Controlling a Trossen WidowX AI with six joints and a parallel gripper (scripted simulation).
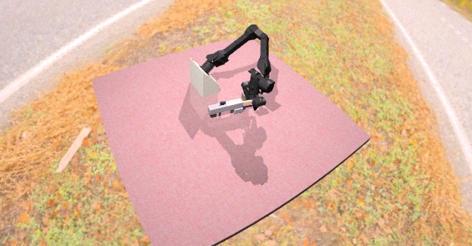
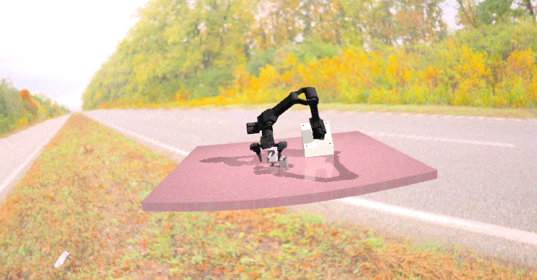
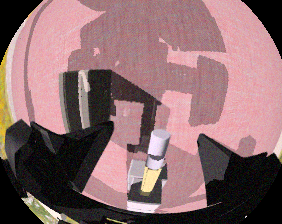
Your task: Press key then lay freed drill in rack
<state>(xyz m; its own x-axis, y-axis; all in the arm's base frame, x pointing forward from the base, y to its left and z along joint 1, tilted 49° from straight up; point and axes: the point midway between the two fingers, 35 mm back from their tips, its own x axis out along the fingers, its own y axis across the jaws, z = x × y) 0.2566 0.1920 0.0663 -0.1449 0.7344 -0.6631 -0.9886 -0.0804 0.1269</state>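
The drill is 50 mm to the right of my gripper tip and 30 mm above it. Also, from my gripper tip: light grey block: 150 mm to the right, 20 mm above, 10 mm behind; then grey rack: 70 mm behind, 20 mm to the left; then blue key: 170 mm to the right, 30 mm above, 10 mm behind.
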